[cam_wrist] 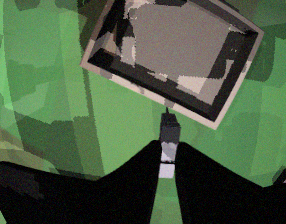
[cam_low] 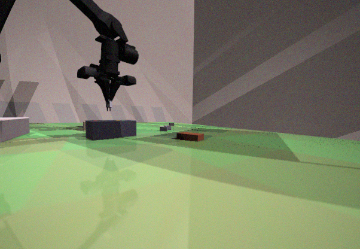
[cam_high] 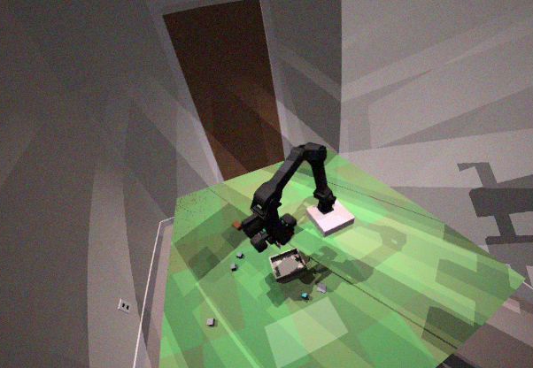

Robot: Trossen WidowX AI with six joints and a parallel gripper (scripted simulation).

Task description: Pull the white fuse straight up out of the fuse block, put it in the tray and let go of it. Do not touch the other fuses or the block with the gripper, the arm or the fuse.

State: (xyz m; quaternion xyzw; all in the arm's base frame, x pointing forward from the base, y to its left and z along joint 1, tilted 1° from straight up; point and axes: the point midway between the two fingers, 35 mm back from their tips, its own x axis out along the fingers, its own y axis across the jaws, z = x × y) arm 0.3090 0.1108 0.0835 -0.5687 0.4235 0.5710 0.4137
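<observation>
Now: gripper tip 1 cm past the tray, 6 cm to the right of it and 9 cm above it. Round my gripper tip: white fuse 1 cm below.
</observation>
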